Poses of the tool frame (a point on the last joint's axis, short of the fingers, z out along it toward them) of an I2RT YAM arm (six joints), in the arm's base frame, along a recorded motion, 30 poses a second.
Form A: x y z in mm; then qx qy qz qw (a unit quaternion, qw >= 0).
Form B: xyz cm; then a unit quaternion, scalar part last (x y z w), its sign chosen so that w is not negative. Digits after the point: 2 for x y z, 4 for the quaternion.
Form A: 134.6, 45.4, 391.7, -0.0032, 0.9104, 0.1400, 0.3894
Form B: 13.46, 4.54, 39.17, -0.0032, 0.9104, 0.1400, 0.3894
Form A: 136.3, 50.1, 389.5, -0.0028, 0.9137, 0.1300, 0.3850
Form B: 13.63, 5.01, 38.95, -0.0028, 0.9137, 0.1300, 0.3850
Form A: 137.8, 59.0, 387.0, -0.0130, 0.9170, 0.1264, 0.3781
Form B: 13.78, 5.90, 38.70, -0.0130, 0.9170, 0.1264, 0.3781
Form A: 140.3, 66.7, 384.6, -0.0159, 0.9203, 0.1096, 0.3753
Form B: 14.03, 6.67, 38.46, -0.0159, 0.9203, 0.1096, 0.3753
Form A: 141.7, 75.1, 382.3, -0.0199, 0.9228, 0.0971, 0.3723
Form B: 14.17, 7.51, 38.23, -0.0199, 0.9228, 0.0971, 0.3723
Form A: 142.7, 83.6, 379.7, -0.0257, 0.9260, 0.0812, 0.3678
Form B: 14.27, 8.36, 37.97, -0.0257, 0.9260, 0.0812, 0.3678
